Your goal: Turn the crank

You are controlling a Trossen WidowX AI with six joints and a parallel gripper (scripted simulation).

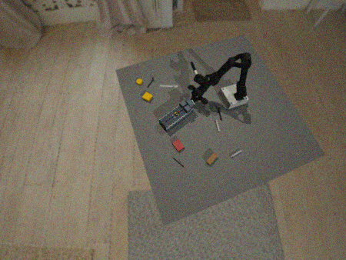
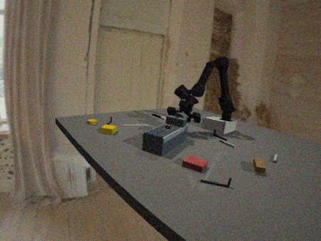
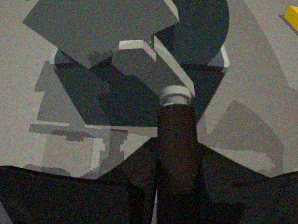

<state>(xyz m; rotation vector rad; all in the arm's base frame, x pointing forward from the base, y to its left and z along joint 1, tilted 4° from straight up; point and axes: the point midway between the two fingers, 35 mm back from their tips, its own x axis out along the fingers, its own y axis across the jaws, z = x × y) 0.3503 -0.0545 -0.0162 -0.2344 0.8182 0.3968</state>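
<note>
Right now my gripper tip is 20 mm past the dark handle, 10 mm to the left of it and 20 mm below it. The rest, counted from my gripper tip: red pointer 120 mm ahead, 80 mm to the left, 40 mm above; then yellow block 320 mm ahead, 140 mm to the right, 30 mm below; then red block 170 mm ahead, 300 mm to the left, 30 mm below.
</note>
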